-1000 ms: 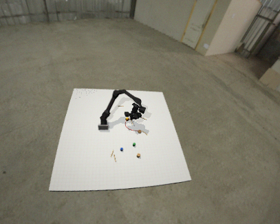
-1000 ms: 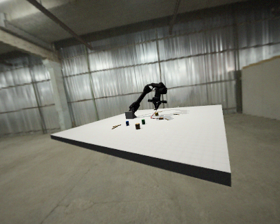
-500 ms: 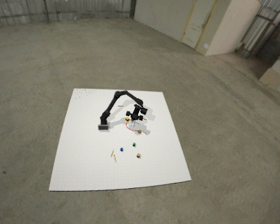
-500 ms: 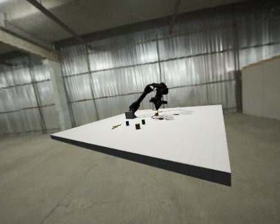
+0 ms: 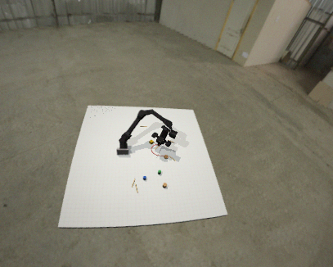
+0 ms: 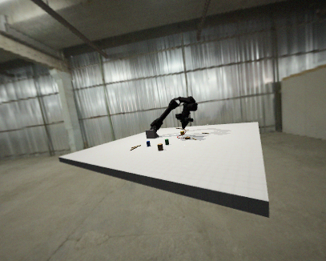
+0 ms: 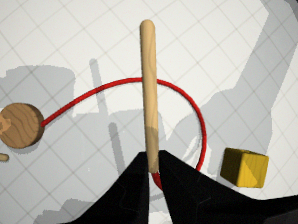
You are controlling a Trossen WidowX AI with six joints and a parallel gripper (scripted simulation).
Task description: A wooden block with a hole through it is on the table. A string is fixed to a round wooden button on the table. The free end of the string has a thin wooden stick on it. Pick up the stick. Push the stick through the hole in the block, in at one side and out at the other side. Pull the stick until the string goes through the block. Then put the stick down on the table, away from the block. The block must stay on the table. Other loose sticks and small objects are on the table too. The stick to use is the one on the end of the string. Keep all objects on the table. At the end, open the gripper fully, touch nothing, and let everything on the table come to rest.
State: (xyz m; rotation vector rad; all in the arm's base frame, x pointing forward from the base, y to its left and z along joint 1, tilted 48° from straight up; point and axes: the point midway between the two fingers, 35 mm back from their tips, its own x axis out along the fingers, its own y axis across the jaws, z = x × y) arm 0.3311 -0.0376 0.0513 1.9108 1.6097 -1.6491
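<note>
The round wooden button lies 7 cm ahead of my gripper tip, 9 cm to the right of it and 6 cm below it. The rest, counted from my gripper tip: yellowish block: 5 cm behind, 9 cm to the left, 5 cm below; green piece: 2 cm behind, 25 cm to the right, 4 cm below; thin wooden stick: 1 cm behind, 1 cm to the right, 1 cm above.
</note>
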